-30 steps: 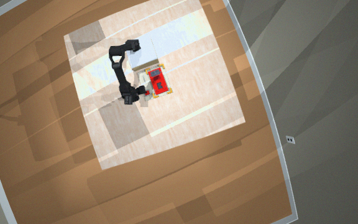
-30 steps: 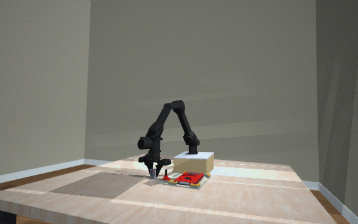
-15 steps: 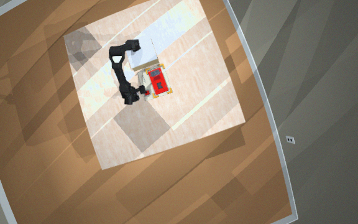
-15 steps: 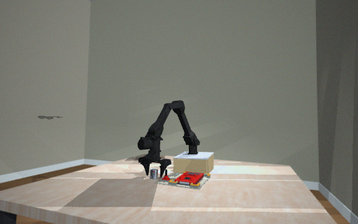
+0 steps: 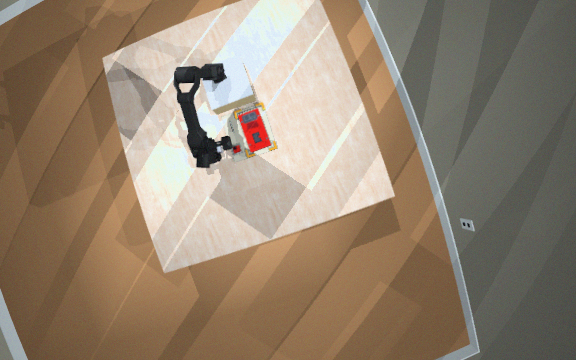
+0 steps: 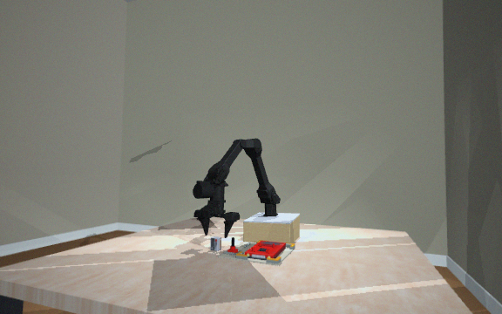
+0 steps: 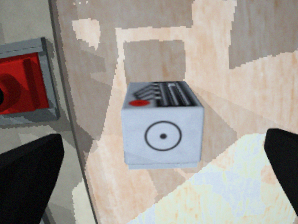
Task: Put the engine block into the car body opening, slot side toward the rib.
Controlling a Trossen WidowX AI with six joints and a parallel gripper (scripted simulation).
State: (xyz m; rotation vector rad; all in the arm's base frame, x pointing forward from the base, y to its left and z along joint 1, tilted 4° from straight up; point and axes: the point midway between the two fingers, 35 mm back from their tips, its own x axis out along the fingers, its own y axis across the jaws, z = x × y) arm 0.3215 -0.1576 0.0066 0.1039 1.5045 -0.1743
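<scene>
Right now my gripper tip is 3 cm above the grey engine block. From my gripper tip the other things lie so: black upright pin (8 cm to the left, 3 cm ahead, 2 cm below).
</scene>
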